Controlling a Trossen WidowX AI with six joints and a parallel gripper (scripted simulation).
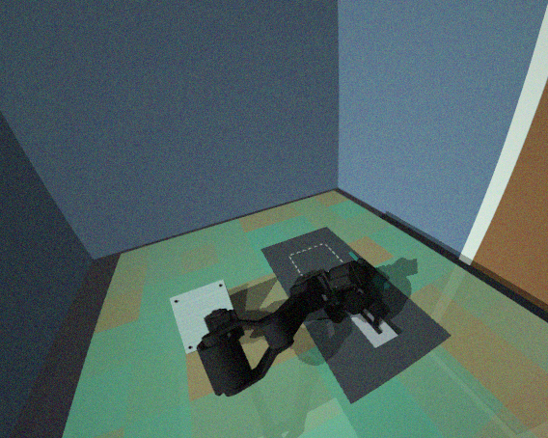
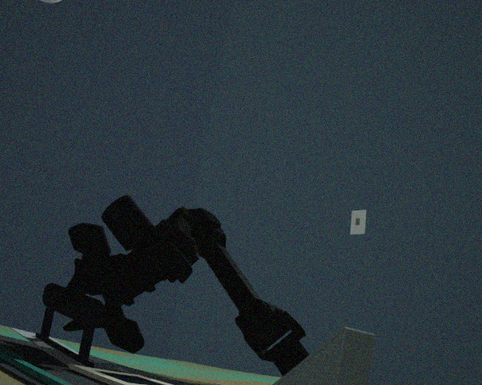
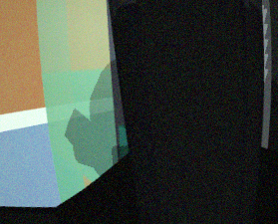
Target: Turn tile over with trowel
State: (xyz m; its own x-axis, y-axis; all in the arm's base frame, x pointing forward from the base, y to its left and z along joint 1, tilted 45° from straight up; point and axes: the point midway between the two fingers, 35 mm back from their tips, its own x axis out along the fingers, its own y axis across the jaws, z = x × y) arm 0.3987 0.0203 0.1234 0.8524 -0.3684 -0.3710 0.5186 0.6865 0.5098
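Now: gripper tip 13 cm to the right of the tile, 5 cm above it and 4 cm past it. Round my gripper tip: dark grey mat: 12 cm to the left, 8 cm below, 4 cm behind; teal trowel: 12 cm to the left, 10 cm ahead, 5 cm below.
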